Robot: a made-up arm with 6 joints.
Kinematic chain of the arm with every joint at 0, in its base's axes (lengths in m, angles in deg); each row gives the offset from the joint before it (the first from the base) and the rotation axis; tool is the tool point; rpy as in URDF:
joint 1: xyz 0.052 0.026 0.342 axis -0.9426 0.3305 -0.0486
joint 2: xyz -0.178 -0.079 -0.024 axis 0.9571 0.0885 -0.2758
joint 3: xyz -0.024 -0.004 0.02 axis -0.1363 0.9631 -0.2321
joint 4: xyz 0 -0.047 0.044 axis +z
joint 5: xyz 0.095 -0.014 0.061 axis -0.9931 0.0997 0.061
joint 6: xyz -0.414 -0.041 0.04 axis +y
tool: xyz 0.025 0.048 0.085 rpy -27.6 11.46 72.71
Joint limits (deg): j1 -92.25..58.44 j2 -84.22..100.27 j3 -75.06..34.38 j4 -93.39..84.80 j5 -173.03..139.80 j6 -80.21..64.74
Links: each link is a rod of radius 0.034 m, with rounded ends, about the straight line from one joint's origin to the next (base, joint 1, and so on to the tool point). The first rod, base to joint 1, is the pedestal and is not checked.
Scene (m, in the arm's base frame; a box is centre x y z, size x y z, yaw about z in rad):
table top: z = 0
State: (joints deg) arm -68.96 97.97 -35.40 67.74 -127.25 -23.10
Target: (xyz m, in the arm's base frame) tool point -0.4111 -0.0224 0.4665
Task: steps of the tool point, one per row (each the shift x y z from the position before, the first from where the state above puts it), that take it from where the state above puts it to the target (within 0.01 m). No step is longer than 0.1 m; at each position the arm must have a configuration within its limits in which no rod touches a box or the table.
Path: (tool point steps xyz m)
1: -0.0780 -0.0355 0.0293
2: -0.0687 -0.0501 0.0398
3: -0.0542 -0.0614 0.0505
4: -0.0352 -0.0689 0.0597
5: -0.0133 -0.0720 0.0664
6: 0.0100 -0.0708 0.0688
7: 0.0331 -0.0660 0.0663

